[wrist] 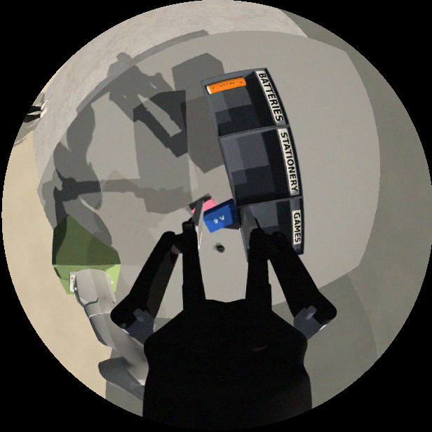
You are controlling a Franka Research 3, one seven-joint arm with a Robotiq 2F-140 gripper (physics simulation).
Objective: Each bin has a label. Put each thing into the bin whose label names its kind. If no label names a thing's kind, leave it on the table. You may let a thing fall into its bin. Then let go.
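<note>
My gripper point(222, 209) is shut on a blue 9V battery point(220, 216), with the near wall of the GAMES bin also between the fingers. The left finger is on the battery's outer side; the right finger reaches inside the GAMES bin point(267, 217). The STATIONERY bin point(245, 150) joins it in the middle and the BATTERIES bin point(230, 105) is at the far end. An orange cylindrical battery point(227, 85) lies in the BATTERIES bin. A pink block point(205, 205) shows on the table, partly hidden by the left finger and the blue battery.
The joined bins cast a shadow on the grey table point(335, 150) and seem raised off it. A small dark thing point(220, 247) lies between the finger links. A green angular object point(85, 250) and a grey arm-like part point(95, 290) are at the left.
</note>
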